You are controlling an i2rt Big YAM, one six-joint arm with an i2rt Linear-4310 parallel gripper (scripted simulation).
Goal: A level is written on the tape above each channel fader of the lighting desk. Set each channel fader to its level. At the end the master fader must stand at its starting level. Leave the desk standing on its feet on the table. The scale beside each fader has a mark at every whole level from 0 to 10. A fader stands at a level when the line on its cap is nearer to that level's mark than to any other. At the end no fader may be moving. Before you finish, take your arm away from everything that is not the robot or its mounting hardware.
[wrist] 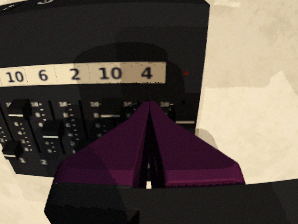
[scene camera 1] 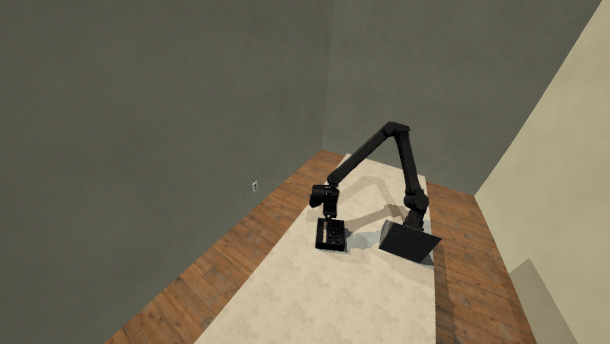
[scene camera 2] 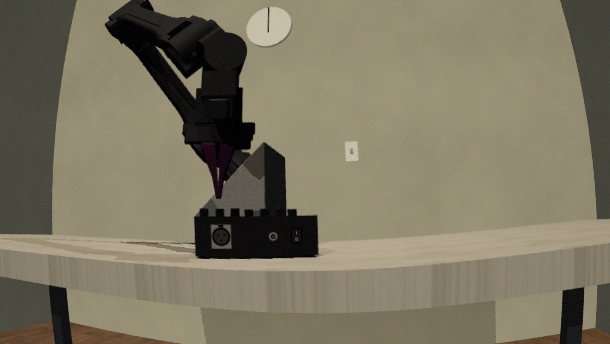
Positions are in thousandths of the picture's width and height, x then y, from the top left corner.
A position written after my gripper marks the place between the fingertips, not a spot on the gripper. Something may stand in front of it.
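Scene camera 2 lets me see my gripper (scene camera 2: 358, 577). I can see the gripper (wrist: 498, 498) in the wrist view, too.
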